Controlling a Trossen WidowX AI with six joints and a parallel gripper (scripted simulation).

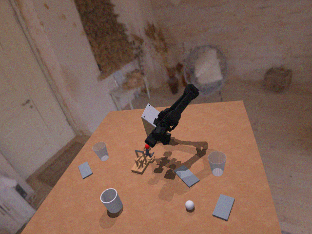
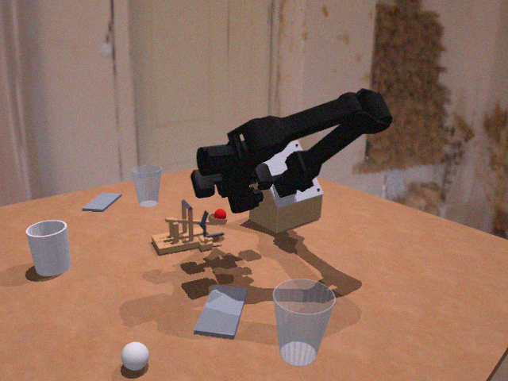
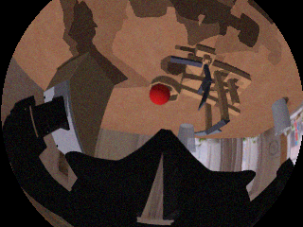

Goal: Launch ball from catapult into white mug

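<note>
Right now the red ball is 20 mm behind my gripper tip, 40 mm to the right of it and 70 mm below it. Round my gripper tip: white ball 370 mm ahead, 270 mm to the left, 110 mm below; then white mug 390 mm ahead, 130 mm to the right, 100 mm below; then wooden catapult 50 mm ahead, 40 mm to the right, 80 mm below.
</note>
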